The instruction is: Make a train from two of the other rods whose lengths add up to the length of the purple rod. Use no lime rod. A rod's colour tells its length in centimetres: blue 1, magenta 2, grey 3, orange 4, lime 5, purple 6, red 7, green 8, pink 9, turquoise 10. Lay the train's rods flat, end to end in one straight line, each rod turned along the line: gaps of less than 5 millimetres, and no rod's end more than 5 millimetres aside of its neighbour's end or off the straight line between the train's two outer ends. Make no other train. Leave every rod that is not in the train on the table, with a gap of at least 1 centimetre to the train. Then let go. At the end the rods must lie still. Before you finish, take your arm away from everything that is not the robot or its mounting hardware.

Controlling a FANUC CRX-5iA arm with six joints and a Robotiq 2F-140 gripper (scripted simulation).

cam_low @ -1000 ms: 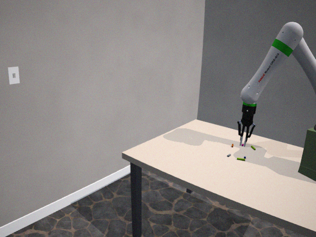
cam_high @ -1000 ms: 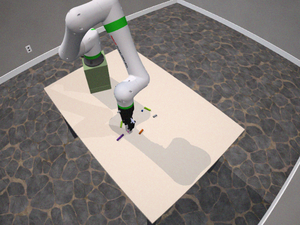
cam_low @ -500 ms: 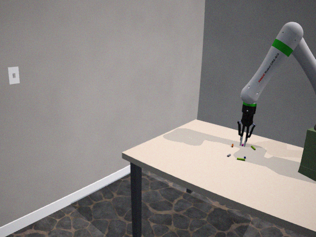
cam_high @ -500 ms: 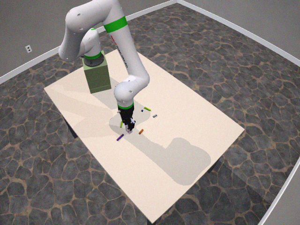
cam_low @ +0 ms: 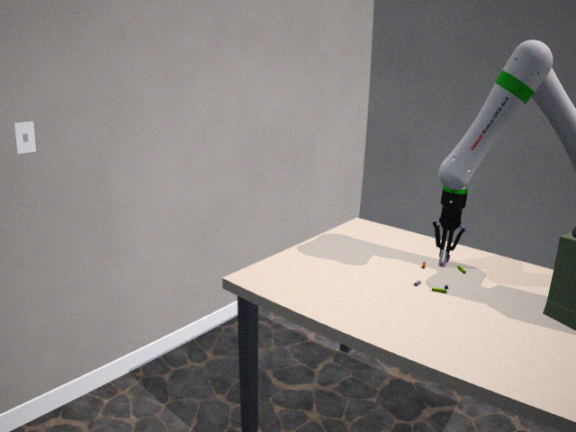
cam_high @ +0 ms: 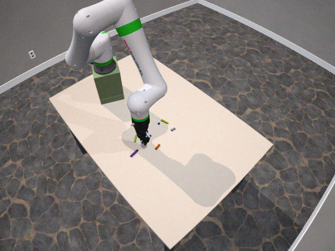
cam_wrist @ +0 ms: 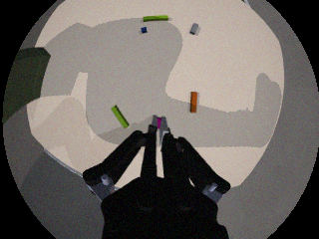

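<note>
Now: hand 3 cm above the magenta rod. From my hand the other things lie so: orange rod 6 cm ahead, 6 cm to the left, 3 cm below; then purple rod 7 cm to the right, 3 cm below; then blue rod 7 cm behind, 18 cm to the left, 3 cm below.
</note>
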